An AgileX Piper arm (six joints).
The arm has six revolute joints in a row. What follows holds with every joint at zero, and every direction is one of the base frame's.
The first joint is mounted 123 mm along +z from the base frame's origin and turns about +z.
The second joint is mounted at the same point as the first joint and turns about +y.
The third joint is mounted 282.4 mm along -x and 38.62 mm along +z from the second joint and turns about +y.
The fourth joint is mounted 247.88 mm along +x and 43.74 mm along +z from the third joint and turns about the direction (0.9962, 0, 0.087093).
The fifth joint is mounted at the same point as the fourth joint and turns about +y.
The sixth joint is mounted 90.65 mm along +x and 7.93 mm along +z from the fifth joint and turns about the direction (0.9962, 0, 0.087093).
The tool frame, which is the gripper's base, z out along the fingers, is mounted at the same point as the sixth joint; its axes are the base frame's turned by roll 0, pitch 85.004 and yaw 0 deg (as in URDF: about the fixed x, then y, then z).
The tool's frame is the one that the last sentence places.
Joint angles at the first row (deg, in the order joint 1, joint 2, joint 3, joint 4, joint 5, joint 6):
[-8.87, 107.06, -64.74, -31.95, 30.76, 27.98]
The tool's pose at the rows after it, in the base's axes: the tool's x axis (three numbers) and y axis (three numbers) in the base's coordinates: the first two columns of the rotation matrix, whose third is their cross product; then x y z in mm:
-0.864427 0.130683 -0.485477 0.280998 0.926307 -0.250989 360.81 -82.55 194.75
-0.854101 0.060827 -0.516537 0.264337 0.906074 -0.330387 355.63 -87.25 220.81
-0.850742 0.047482 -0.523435 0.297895 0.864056 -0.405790 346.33 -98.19 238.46
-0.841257 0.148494 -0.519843 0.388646 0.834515 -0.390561 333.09 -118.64 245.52
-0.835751 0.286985 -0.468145 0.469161 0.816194 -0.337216 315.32 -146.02 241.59
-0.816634 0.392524 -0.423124 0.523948 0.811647 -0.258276 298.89 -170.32 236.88
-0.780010 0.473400 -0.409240 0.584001 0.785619 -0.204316 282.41 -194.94 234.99
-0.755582 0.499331 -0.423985 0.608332 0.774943 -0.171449 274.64 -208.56 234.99
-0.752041 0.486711 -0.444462 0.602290 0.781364 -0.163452 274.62 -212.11 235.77
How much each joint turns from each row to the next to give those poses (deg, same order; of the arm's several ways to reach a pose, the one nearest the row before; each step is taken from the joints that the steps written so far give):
[0.00, -3.42, -1.09, -0.32, 1.49, -0.13]
[0.00, -3.39, -0.68, -5.26, 2.20, 0.12]
[-0.85, -2.43, -0.13, -5.76, 3.41, 2.54]
[-3.53, -1.39, -0.13, 1.83, 2.68, 0.31]
[-5.88, -0.23, 0.00, 7.48, 2.33, -4.71]
[-6.18, 0.00, 0.00, 9.23, 0.51, -7.25]
[-5.90, 0.00, 0.00, 5.57, -0.33, -4.56]
[-3.25, 0.00, 0.00, 3.22, -1.62, -3.12]
[-0.74, 0.00, 0.00, 1.03, -1.64, -1.69]

